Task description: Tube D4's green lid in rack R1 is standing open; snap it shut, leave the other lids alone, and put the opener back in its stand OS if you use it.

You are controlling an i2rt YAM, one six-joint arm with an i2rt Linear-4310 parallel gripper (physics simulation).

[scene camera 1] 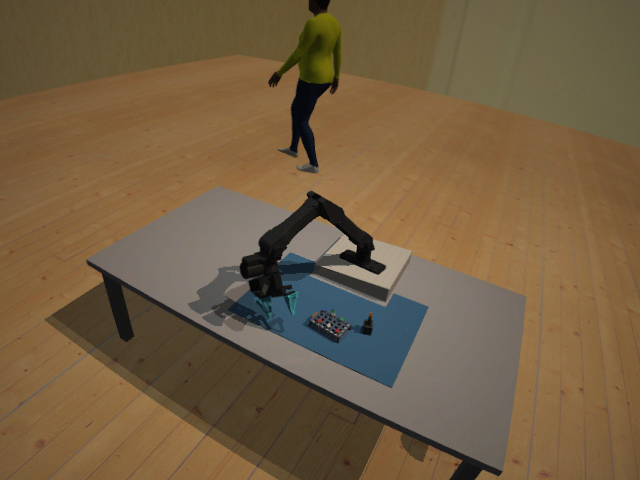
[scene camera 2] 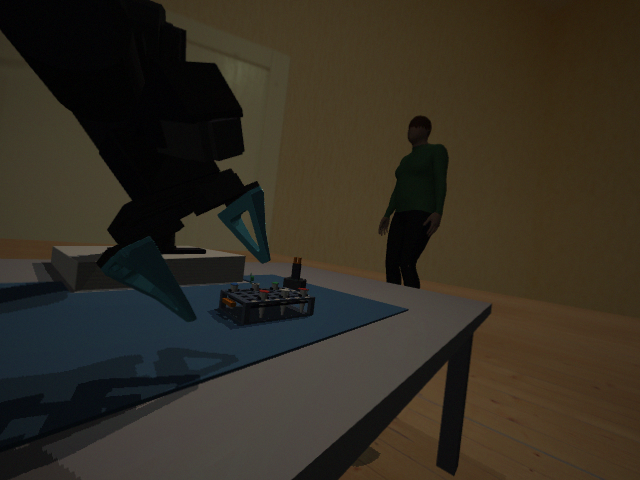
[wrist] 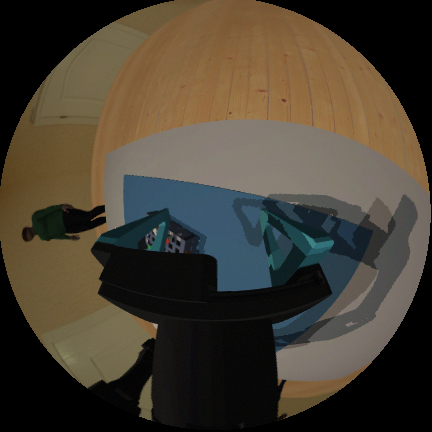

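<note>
Rack R1 stands on the mat, holding tubes with red, white, blue and green lids. One green lid stands upright at the rack's robot side; another green lid lies low. Tube labels cannot be read. The dark opener with an orange top stands upright in its stand, beside the rack. My gripper is open and empty, above the mat beside the rack's orange-marked end. One finger partly hides the rack in the wrist view.
The blue mat lies on the grey table. The arm stands on a pale block behind the mat. A person in yellow and one in green are away from the table.
</note>
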